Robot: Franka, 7 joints.
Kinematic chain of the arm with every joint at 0, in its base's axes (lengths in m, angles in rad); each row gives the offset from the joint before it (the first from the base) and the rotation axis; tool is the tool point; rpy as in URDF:
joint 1: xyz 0 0 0.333 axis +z
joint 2: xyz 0 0 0 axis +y
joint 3: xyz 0 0 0.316 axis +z
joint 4: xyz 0.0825 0 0 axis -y
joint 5: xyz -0.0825 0 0.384 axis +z
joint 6: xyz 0 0 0 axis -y
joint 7: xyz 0.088 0 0 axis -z
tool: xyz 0 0 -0.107 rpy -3.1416 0 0
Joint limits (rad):
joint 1: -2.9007..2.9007
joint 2: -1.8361..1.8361
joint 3: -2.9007..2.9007
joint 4: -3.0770..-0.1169
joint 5: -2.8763..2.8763
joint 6: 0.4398..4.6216
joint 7: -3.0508..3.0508
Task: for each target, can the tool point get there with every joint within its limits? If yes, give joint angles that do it. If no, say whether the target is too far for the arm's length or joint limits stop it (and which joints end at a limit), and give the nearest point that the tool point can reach.
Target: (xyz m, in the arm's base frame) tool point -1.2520 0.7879 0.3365
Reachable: no: too far | nearest point -0.7261 0.4569 0.3350 | short by 0.621 m
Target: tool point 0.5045 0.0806 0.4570
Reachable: yes | joints -1.4703 -1.1381 1.2004 -2.3705 2.1530 1.5453 -0.6867
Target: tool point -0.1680 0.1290 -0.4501
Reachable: no: joint limits stop it (at a limit: joint 2) | nearest point -0.1765 0.1355 -0.3573 | short by 0.093 m
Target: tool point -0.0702 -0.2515 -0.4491
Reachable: no: joint limits stop it (at a limit: joint 2) | nearest point -0.0711 -0.2546 -0.3604 | short by 0.089 m
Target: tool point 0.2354 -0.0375 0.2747
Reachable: yes | joints 1.8736 1.1838 -1.5554 -2.7689 0.0893 1.4119 1.8459
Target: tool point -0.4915 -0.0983 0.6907
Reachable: yes | joints 0.9825 -1.4863 0.5687 -1.4438 1.0890 0.9174 1.3289
